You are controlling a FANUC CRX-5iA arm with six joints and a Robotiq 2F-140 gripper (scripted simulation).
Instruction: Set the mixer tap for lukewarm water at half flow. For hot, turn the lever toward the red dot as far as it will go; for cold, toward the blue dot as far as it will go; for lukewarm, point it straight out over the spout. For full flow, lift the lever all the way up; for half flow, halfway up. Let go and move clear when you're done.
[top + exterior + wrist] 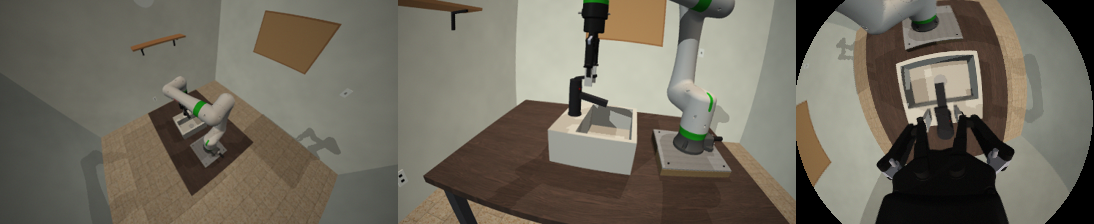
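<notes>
Now: hand 2 cm short of the lever. Also, from my hand: black mixer tap: 5 cm below, 4 cm ahead, 1 cm to the right; then white sink basin: 25 cm below, 6 cm behind, 1 cm to the left.
</notes>
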